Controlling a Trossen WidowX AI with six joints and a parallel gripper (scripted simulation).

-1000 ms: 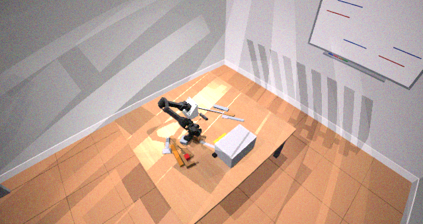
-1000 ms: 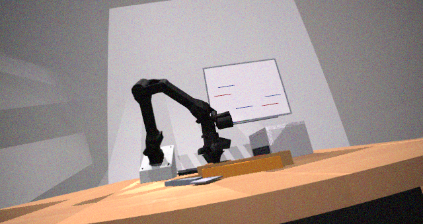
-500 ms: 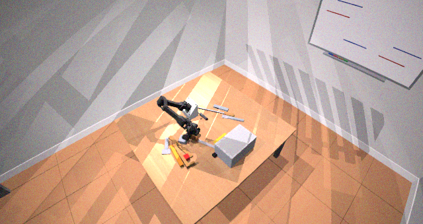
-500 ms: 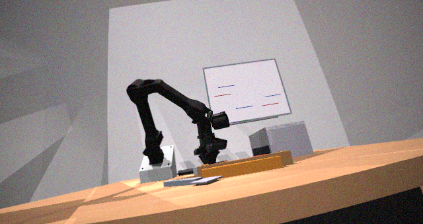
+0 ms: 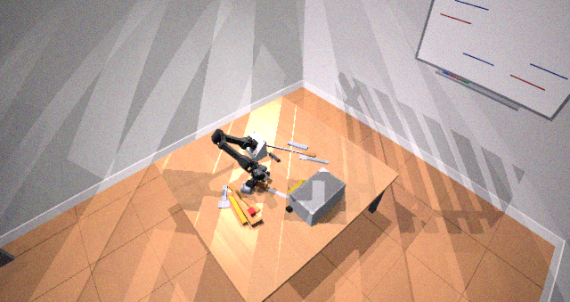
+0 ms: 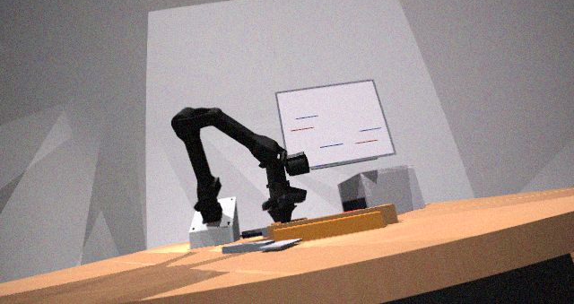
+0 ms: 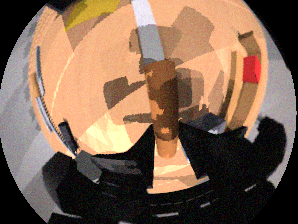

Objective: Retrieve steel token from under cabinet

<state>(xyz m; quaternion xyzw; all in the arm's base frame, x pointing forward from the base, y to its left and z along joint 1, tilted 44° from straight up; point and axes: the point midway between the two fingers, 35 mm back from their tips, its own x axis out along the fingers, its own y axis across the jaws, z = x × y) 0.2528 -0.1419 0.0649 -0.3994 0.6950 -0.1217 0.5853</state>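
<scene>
My gripper tip is now 8 cm to the left of the grey block, 1 cm below it and 1 cm past it. Round my gripper tip: orange bar (21 cm to the right, 10 cm ahead, 1 cm above); thin wooden stick (14 cm to the right, 3 cm ahead); red block (17 cm ahead, 16 cm to the right, 1 cm above).
</scene>
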